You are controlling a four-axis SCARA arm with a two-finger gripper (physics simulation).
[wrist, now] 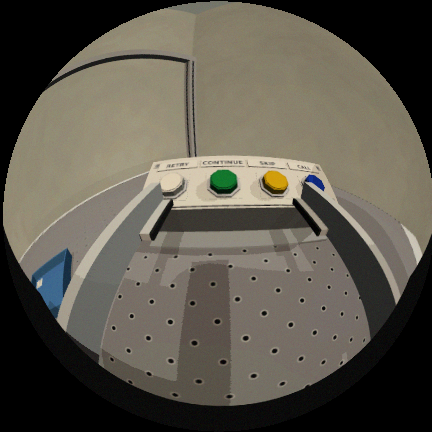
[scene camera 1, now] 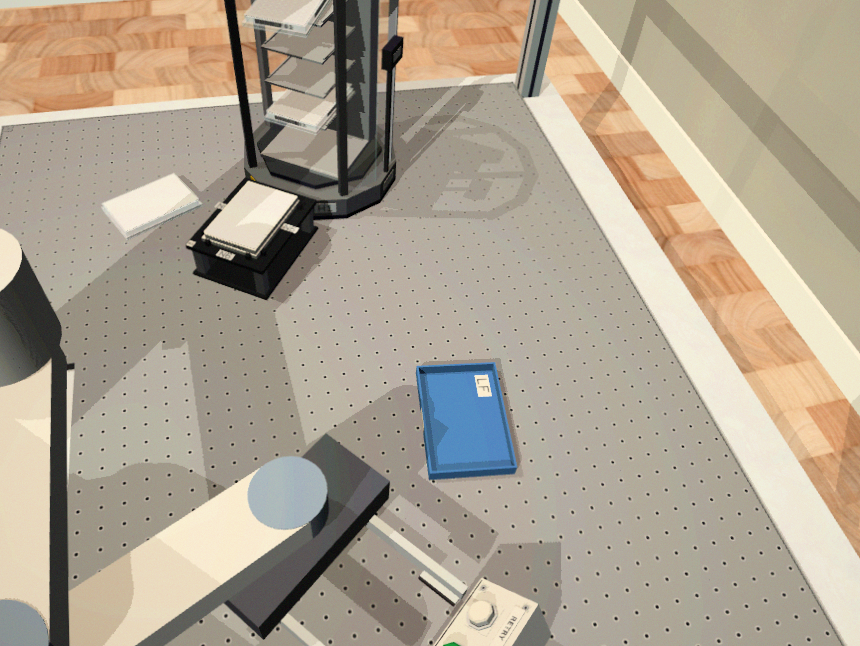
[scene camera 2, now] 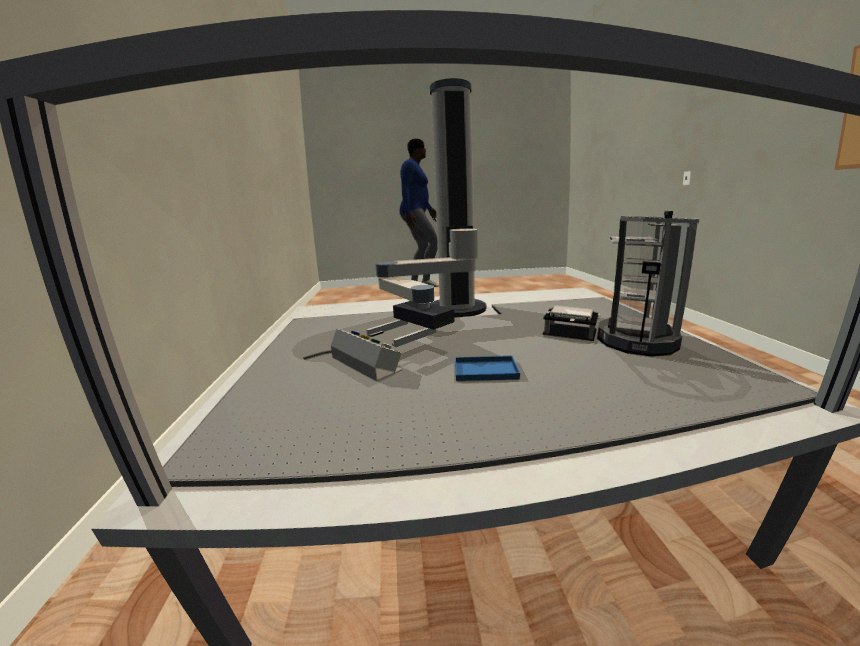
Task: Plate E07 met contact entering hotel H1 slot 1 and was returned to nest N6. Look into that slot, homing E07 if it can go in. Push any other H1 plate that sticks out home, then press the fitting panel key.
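Places are measured from the arm's base along level axes (x left, y ahead, z down), in centimetres.
Pixels of known places: gripper, fingertip midpoint: [wrist: 234, 190] [scene camera 2: 380, 337]; arm's base, origin of the base link: [scene camera 2: 457, 309].
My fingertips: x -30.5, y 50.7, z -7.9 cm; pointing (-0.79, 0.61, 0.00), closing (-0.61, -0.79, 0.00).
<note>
Ahead of a thing's pixels: the offset from my fingertips to its middle. "spot": to the spot under its first point.
My gripper [scene camera 2: 384, 337] [wrist: 234, 190] is open and empty. Its fingers point at the key panel @[dx -4.7, dy +1.6, dz +2.4 cm] [scene camera 1: 510, 611] [scene camera 2: 361, 356] [wrist: 249, 192]. In the wrist view the white RETRY key @[dx +1.7, dy +6.1, dz +0.2 cm] [wrist: 172, 184] shows by the left finger, the green CONTINUE key @[dx -1.5, dy +2.2, dz +0.2 cm] [wrist: 223, 181] and yellow SKIP key @[dx -4.6, dy -1.7, dz +0.2 cm] [wrist: 275, 182] between the fingers, and the blue CALL key @[dx -7.7, dy -5.6, dz +0.2 cm] [wrist: 314, 182] partly behind the right finger. A white plate @[dx +61.5, dy -9.6, dz -0.1 cm] [scene camera 1: 251, 216] [scene camera 2: 572, 311] sits on the black nest @[spot: dx +57.5, dy -14.5, dz +6.1 cm] [scene camera 1: 225, 272] [scene camera 2: 570, 328]. In hotel H1 @[spot: dx +67.2, dy +7.0, dz +4.0 cm] [scene camera 1: 358, 200] [scene camera 2: 629, 342], an upper plate [scene camera 1: 281, 15] [scene camera 2: 620, 239] sticks out; a lower plate @[dx +76.8, dy +1.5, dz -8.2 cm] [scene camera 1: 295, 114] lies within.
A blue tray marked LF @[dx +26.5, dy +12.4, dz +5.7 cm] [scene camera 1: 465, 427] [scene camera 2: 486, 367] [wrist: 55, 282] lies between panel and hotel. A white flat piece @[dx +74.0, dy -24.5, dz +5.9 cm] [scene camera 1: 150, 205] lies left of the nest. The arm's column [scene camera 2: 455, 152] stands at the back, with a person [scene camera 2: 414, 184] behind it. A dark display post @[spot: dx +71.6, dy +12.8, dz -8.7 cm] [scene camera 1: 390, 111] stands beside the hotel.
</note>
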